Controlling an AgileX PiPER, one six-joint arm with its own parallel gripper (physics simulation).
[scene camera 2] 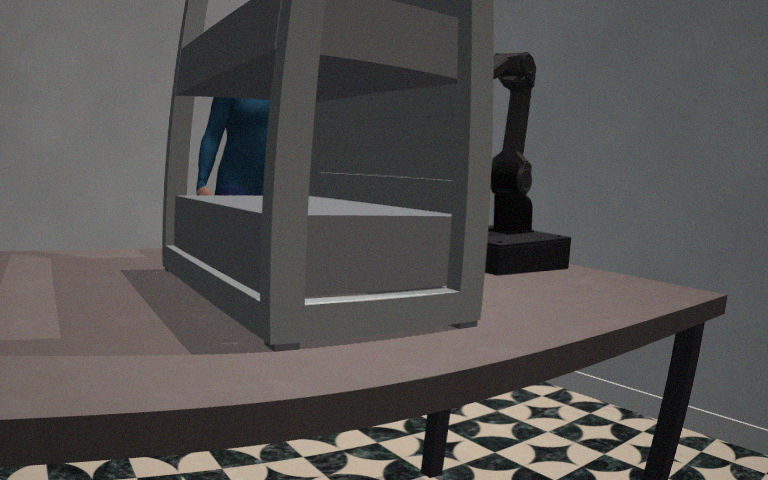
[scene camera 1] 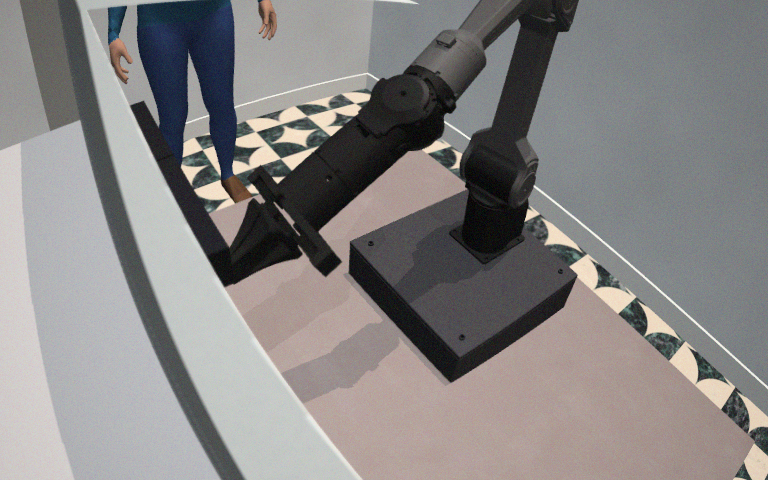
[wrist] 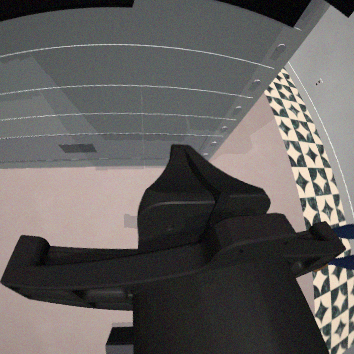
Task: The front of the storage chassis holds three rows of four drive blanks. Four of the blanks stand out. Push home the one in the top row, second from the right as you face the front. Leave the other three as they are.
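Observation:
The dark storage chassis shows edge-on behind the rack's pale frame in the scene camera 1 view. Dark, near-black parts at the top of the wrist view look like its front; I cannot make out the rows or single blanks. The top-row blank second from the right cannot be told apart in any view. My gripper is shut, its two fingers together and empty. In the scene camera 1 view its tips are at the lower near end of the dark chassis; whether they touch it is hidden. The scene camera 2 view does not show the gripper.
The rack stands on the table. Its grey lower panels lie beyond the fingers in the wrist view. The arm's base box is nearby. A person stands beyond the table.

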